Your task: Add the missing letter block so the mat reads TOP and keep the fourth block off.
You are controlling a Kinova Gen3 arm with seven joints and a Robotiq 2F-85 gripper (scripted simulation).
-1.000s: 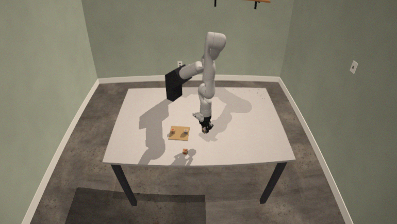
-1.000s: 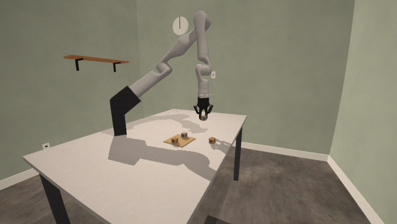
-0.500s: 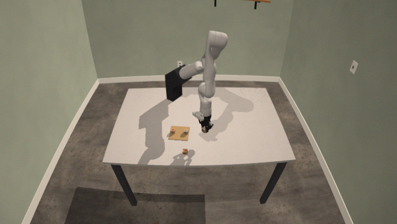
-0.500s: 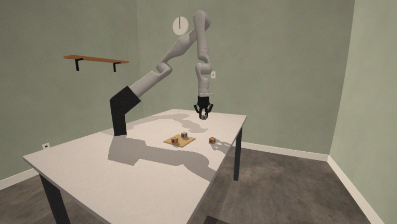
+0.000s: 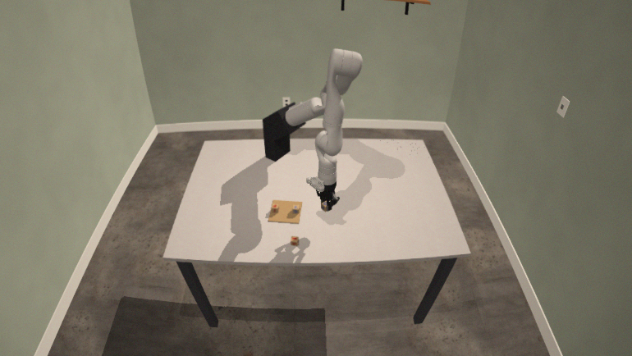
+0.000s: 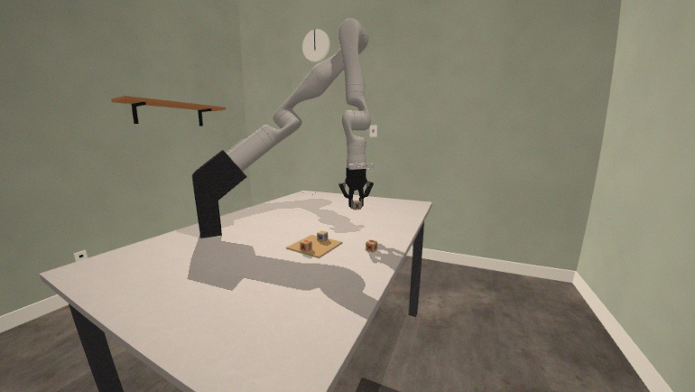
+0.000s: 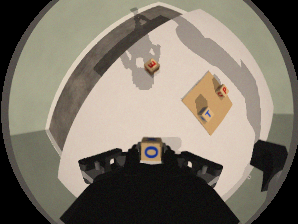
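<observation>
Now: hand 19 cm to the left of the tan mat, 12 cm above it and 6 cm past it. The rest, counted from my hand: red-lettered block (24 cm to the right, 10 cm below, 5 cm behind).
</observation>
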